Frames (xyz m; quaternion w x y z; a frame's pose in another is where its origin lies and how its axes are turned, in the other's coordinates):
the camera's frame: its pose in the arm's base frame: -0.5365 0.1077 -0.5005 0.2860 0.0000 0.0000 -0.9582
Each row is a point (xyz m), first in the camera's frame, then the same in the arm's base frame.
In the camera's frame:
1: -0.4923 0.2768 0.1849
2: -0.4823 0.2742 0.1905
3: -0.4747 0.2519 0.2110
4: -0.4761 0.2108 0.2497
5: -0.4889 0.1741 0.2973
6: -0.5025 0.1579 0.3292
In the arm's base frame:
1: 0.0270 0.1460 -0.3156
2: 0.0172 0.1427 -0.3100
3: -0.0014 0.1572 -0.2895
4: -0.0227 0.1923 -0.2508
5: -0.0322 0.2301 -0.2032
6: -0.0297 0.2511 -0.1713

